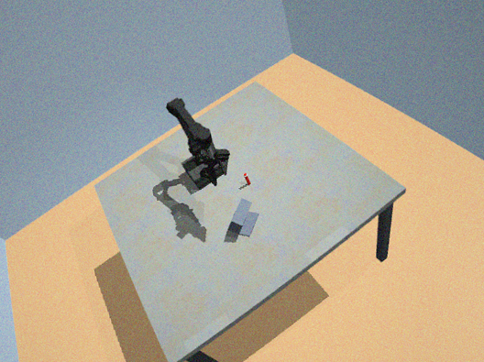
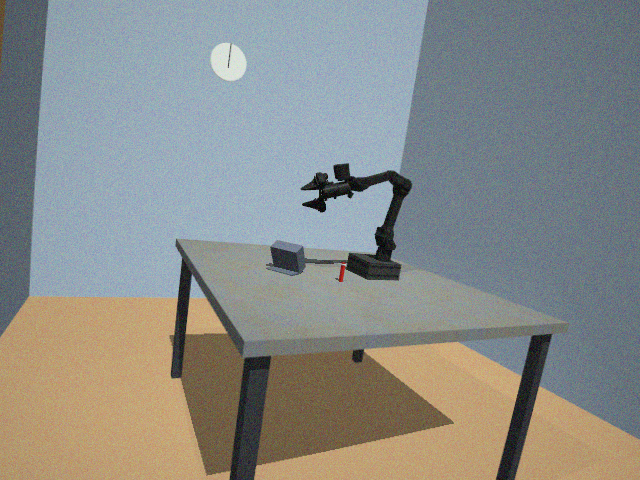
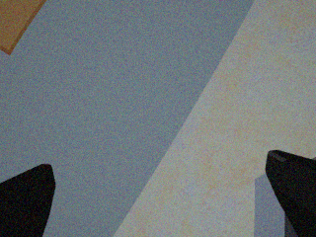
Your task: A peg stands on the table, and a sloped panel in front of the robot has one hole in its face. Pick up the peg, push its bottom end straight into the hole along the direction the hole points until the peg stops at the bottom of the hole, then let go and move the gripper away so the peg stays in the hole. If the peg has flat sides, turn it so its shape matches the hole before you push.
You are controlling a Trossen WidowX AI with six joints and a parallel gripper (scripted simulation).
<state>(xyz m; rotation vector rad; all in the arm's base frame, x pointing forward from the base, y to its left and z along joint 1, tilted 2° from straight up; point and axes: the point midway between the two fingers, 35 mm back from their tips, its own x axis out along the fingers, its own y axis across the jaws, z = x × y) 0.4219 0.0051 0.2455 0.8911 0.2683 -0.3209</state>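
My gripper tip is 26 cm above the red square peg, 18 cm past it and 14 cm to the right of it. Round my gripper tip: thin flat foot plate (32 cm below, 4 cm ahead, 2 cm to the left); grey sloped panel (26 cm below, 2 cm ahead).
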